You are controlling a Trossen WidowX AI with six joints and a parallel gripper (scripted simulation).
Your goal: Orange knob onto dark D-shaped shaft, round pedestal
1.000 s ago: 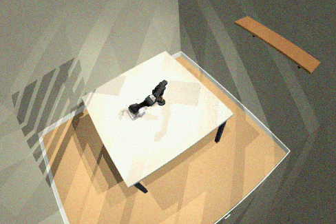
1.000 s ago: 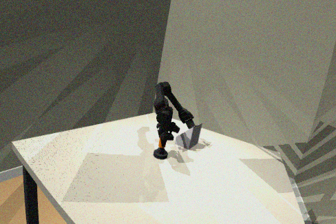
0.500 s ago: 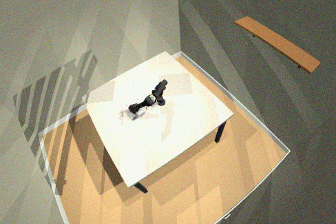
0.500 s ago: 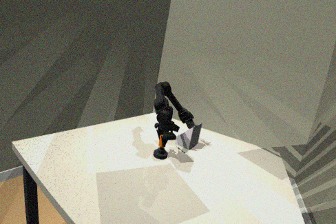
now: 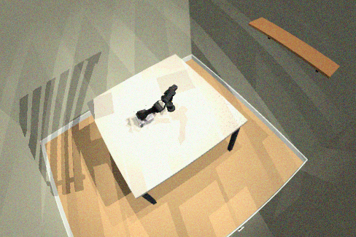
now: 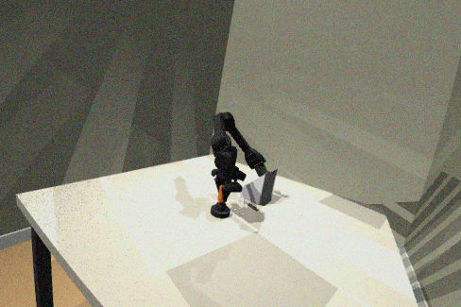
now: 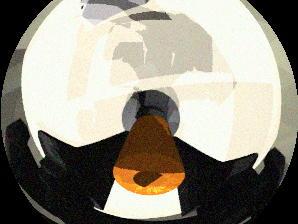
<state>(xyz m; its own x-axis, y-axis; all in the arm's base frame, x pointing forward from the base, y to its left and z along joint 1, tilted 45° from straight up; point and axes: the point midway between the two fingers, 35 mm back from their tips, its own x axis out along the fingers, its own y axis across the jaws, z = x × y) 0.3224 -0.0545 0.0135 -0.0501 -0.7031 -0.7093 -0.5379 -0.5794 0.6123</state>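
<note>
My gripper tip is 20 mm below the orange knob. From my gripper tip the other things lie so: dark round pedestal: 40 mm below.
</note>
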